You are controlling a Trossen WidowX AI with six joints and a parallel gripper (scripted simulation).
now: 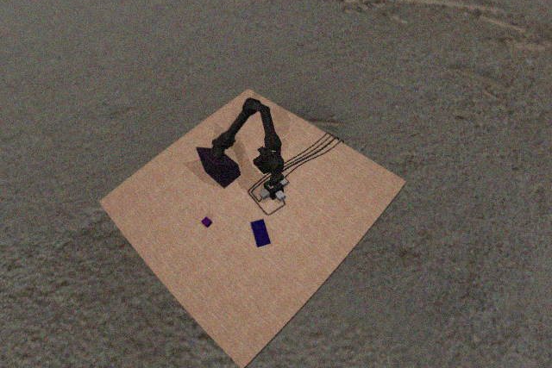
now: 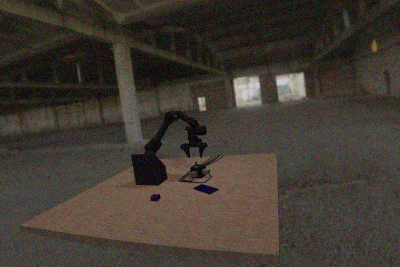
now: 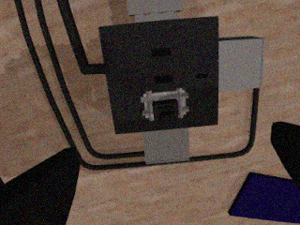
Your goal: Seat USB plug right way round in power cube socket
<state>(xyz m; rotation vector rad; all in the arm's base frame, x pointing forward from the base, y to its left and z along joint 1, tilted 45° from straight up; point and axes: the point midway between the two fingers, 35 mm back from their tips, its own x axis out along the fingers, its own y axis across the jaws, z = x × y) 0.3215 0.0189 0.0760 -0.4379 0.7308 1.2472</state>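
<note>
Right now my gripper tip is 7 cm above the USB socket. The rest, counted from my gripper tip: flat blue slab 10 cm ahead, 23 cm to the right, 13 cm below; then small purple block 17 cm behind, 35 cm to the right, 13 cm below.
</note>
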